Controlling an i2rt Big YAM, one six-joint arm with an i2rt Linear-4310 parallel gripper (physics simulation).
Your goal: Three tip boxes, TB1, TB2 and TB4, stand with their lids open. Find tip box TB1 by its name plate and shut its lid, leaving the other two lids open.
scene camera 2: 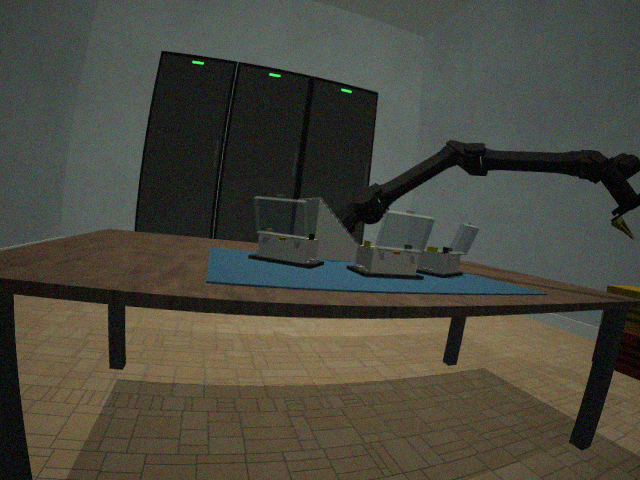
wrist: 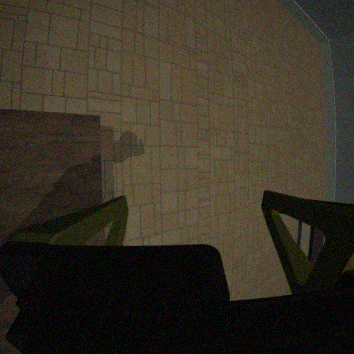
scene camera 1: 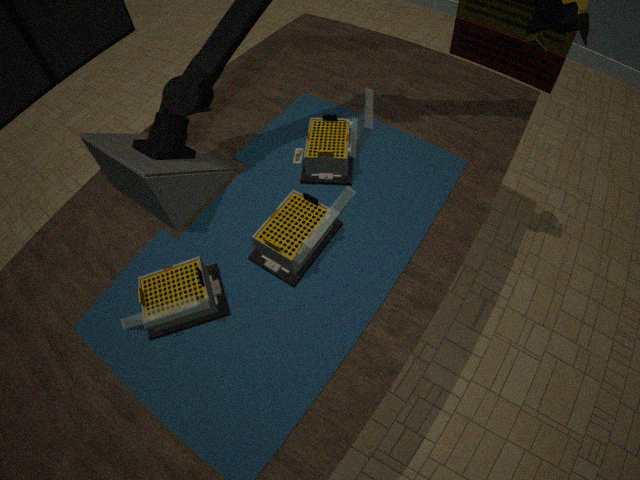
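Seen in the pictures: gripper, fingertip midpoint: [wrist: 195, 201] [scene camera 1: 565, 47]; arm's base at its link origin: [scene camera 2: 335, 229] [scene camera 1: 163, 152].
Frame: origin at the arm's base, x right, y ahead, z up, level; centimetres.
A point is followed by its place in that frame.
Three tip boxes with yellow racks stand on the blue mat, their clear lids raised. The far box [scene camera 1: 327, 142] [scene camera 2: 442, 263] {y 32.7, x -18.2, z -4.9 cm} has its lid [scene camera 1: 368, 108] {y 34.0, x -25.1, z 6.0 cm} [scene camera 2: 465, 238] {y 34.5, x -23.6, z 2.4 cm} upright. The middle box [scene camera 1: 292, 225] [scene camera 2: 385, 260] {y 37.3, x 2.1, z -4.7 cm} has its lid [scene camera 1: 342, 201] {y 41.3, x -3.7, z 5.9 cm} [scene camera 2: 406, 232] {y 40.7, x -0.3, z 2.1 cm} raised. The near-left box [scene camera 1: 174, 289] [scene camera 2: 286, 249] {y 27.2, x 22.1, z -5.1 cm} has its lid [scene camera 1: 132, 322] {y 27.1, x 29.0, z 5.9 cm} [scene camera 2: 281, 215] {y 29.7, x 24.6, z 2.5 cm} raised. Each base has a pale name plate in scene camera 1, too blurred to read, so I cannot tell which is TB1. My gripper [scene camera 1: 565, 41] {y 64.4, x -68.2, z 11.6 cm} [wrist: 195, 201] {y 64.4, x -68.2, z 11.6 cm} is open and empty, high and well away from the boxes, past the table edge.
A small white card [scene camera 1: 298, 155] {y 20.8, x -18.7, z -8.2 cm} lies beside the far box on the blue mat [scene camera 1: 320, 330] {y 46.3, x 11.2, z -8.4 cm} [scene camera 2: 237, 268] {y 38.1, x 33.9, z -8.4 cm}. A grey wedge-shaped mount [scene camera 1: 193, 191] {y 10.9, x 2.8, z -3.6 cm} [scene camera 2: 333, 235] {y 10.9, x 4.7, z -1.5 cm} carries the arm's base. The wooden table [scene camera 1: 46, 397] {y 12.0, x 52.3, z -8.7 cm} [scene camera 2: 129, 258] {y 35.6, x 55.2, z -8.7 cm} surrounds the mat. A dark red and yellow crate [scene camera 1: 506, 51] stands beyond the table.
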